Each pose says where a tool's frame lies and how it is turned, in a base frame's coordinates. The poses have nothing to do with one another.
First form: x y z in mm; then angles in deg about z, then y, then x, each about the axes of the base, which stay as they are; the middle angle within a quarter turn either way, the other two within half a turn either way.
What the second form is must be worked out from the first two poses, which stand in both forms.
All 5 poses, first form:
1: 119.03 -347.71 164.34 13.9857 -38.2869 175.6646
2: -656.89 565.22 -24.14 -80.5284 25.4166 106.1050
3: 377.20 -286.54 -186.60 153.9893 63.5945 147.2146
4: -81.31 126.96 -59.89 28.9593 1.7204 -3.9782
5: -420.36 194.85 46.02 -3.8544 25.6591 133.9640
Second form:
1: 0.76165 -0.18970 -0.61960 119.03; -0.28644 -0.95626 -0.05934 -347.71; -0.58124 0.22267 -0.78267 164.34; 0 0 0 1
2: 0.14863 0.89090 0.42920 -656.89; 0.34147 0.36108 -0.86776 565.22; -0.92807 0.27554 -0.25055 -24.14; 0 0 0 1
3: -0.39968 -0.19503 0.89567 377.20; -0.80456 0.54286 -0.24081 -286.54; -0.43926 -0.81686 -0.37388 -186.60; 0 0 0 1
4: 0.87457 -0.48397 0.03002 -81.31; 0.48120 0.87386 0.06935 126.96; -0.05980 -0.04620 0.99714 -59.89; 0 0 0 1
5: 0.89935 0.06059 0.43302 -420.36; 0.35763 -0.67168 -0.64880 194.85; 0.25154 0.73835 -0.62575 46.02; 0 0 0 1
